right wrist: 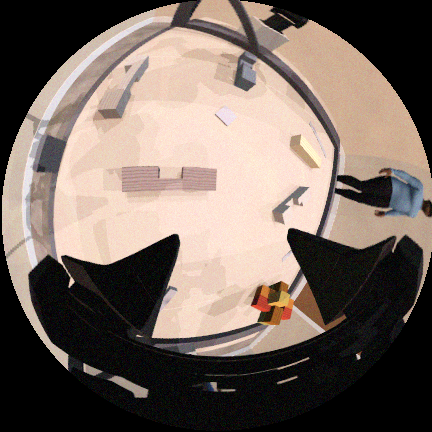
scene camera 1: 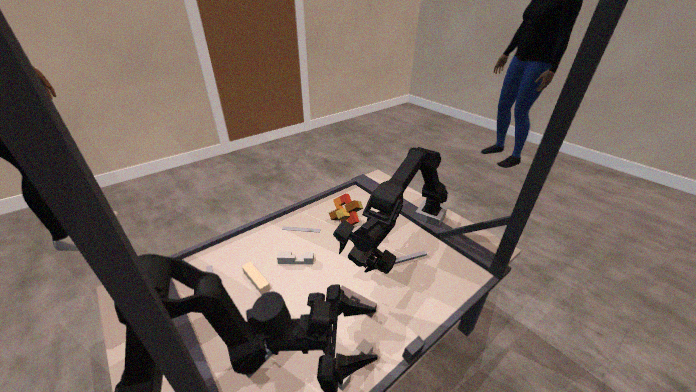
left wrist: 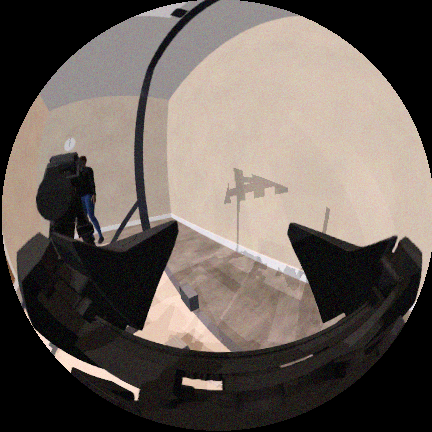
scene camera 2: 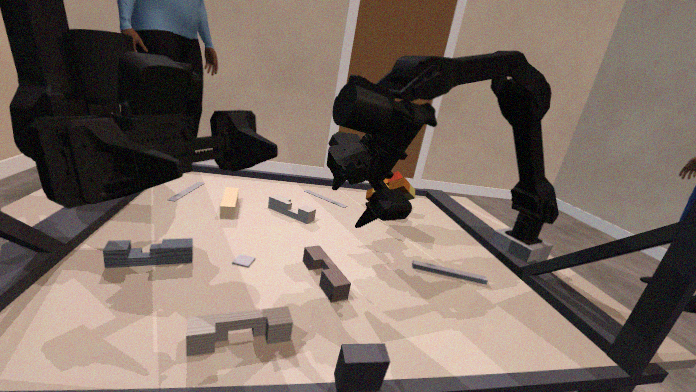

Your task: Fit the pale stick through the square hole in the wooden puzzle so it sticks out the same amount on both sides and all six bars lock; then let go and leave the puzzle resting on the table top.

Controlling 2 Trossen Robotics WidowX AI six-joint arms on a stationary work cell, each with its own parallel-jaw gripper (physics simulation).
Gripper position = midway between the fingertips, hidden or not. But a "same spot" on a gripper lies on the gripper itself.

my left gripper: scene camera 1; left wrist; scene camera 2 235, 159; not seen in the right wrist view (out of frame)
same spot on my left gripper: [scene camera 1: 344, 365] = [left wrist: 361, 246]
